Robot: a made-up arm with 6 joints.
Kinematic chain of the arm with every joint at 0, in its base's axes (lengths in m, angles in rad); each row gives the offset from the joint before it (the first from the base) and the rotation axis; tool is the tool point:
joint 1: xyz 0 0 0.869 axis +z
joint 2: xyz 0.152 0 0 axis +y
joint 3: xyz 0 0 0.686 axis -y
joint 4: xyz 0 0 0.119 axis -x
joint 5: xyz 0.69 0 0 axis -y
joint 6: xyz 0.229 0 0 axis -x
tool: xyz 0 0 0
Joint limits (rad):
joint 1: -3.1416..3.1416
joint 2: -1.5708..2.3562
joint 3: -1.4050..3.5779
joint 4: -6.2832..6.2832
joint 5: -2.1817..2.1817
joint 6: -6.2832..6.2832
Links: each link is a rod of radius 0.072 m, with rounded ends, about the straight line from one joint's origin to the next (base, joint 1, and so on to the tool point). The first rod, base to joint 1, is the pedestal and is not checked.
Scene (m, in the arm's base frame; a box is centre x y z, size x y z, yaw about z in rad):
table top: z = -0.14
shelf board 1: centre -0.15 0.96 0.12 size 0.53 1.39 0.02 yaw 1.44
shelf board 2: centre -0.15 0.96 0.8 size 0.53 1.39 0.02 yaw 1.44
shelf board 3: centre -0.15 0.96 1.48 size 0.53 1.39 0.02 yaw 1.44
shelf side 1: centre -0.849 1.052 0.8 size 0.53 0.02 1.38 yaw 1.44
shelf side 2: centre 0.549 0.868 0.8 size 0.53 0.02 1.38 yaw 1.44
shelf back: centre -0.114 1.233 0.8 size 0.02 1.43 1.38 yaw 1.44
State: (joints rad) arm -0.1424 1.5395 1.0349 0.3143 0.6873 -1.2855
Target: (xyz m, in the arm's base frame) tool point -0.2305 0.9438 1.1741
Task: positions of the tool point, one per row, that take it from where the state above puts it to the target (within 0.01 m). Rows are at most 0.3 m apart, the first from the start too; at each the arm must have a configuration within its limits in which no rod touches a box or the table.
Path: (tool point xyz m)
1: 1.6180 -0.1736 0.5944
2: 1.4641 -0.1287 0.5100
3: 1.2533 -0.0764 0.4686
4: 1.0068 -0.0296 0.4904
5: 0.7569 0.0001 0.5806
6: 0.5351 0.0065 0.7235
7: 0.5289 0.2060 0.7922
8: 0.4397 0.3923 0.8654
9: 0.2799 0.5289 0.9423
10: 0.0775 0.5881 1.0212
11: -0.1283 0.5577 1.0997
12: -0.2961 0.4454 1.1741
13: -0.2826 0.6934 1.2050
14: -0.2305 0.9438 1.1741

